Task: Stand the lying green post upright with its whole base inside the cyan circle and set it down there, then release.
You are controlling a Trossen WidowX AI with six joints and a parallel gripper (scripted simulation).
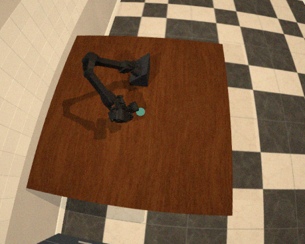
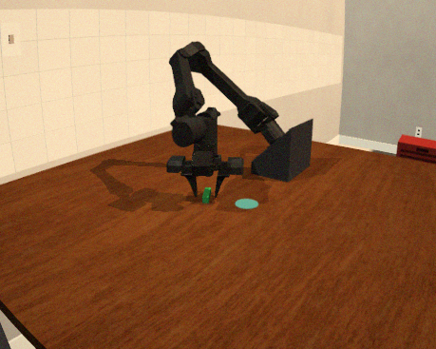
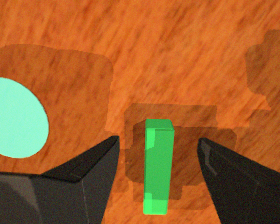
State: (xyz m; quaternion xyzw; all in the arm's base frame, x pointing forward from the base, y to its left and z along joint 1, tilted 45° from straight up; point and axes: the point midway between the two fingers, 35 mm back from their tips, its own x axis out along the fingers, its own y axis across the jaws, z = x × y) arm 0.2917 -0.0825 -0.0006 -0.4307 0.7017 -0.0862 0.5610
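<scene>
The cyan circle is 90 mm to the left of my hand, 50 mm below it and 50 mm behind it. The rest, counted from my hand: green post 40 mm below, 20 mm behind, 10 mm to the right.
</scene>
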